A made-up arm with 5 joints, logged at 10 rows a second.
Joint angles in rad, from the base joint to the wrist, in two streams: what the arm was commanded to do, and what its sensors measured. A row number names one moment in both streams.
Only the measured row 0 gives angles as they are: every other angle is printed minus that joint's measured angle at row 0.
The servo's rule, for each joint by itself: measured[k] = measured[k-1] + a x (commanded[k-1-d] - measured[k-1]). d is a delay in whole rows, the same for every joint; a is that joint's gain. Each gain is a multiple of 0.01, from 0.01 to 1. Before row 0 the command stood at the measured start. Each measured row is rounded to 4 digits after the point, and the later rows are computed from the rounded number. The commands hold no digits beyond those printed.
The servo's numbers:
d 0
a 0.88 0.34 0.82 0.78 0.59
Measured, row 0:
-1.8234 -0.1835 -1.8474 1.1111 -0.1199
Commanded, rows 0 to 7:
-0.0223 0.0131 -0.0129 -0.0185 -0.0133
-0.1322 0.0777 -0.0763 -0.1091 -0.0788
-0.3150 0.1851 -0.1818 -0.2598 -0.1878
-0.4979 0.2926 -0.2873 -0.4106 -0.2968
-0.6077 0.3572 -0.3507 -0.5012 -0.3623
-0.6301 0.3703 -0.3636 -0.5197 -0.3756
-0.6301 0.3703 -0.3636 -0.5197 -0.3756
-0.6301 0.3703 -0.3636 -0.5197 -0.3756
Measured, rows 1 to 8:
-0.0196 0.0045 -0.0106 -0.0144 -0.0078
-0.1187 0.0294 -0.0645 -0.0883 -0.0497
-0.2914 0.0823 -0.1607 -0.2221 -0.1312
-0.4731 0.1538 -0.2645 -0.3691 -0.2289
-0.5915 0.2230 -0.3352 -0.4721 -0.3076
-0.6255 0.2731 -0.3585 -0.5092 -0.3477
-0.6295 0.3061 -0.3627 -0.5174 -0.3642
-0.6300 0.3279 -0.3634 -0.5192 -0.3709

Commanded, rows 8 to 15:
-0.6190 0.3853 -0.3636 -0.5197 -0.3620
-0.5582 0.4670 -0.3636 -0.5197 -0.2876
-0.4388 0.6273 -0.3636 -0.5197 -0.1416
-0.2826 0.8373 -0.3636 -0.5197 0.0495
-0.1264 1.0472 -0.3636 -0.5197 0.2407
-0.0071 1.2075 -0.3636 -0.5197 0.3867
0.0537 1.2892 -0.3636 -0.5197 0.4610
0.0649 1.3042 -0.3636 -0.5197 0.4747
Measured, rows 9 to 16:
-0.6203 0.3474 -0.3636 -0.5196 -0.3656
-0.5657 0.3881 -0.3636 -0.5197 -0.3196
-0.4540 0.4694 -0.3636 -0.5197 -0.2146
-0.3032 0.5945 -0.3636 -0.5197 -0.0588
-0.1476 0.7484 -0.3636 -0.5197 0.1179
-0.0240 0.9045 -0.3636 -0.5197 0.2765
0.0444 1.0353 -0.3636 -0.5197 0.3854
0.0624 1.1267 -0.3636 -0.5197 0.4381

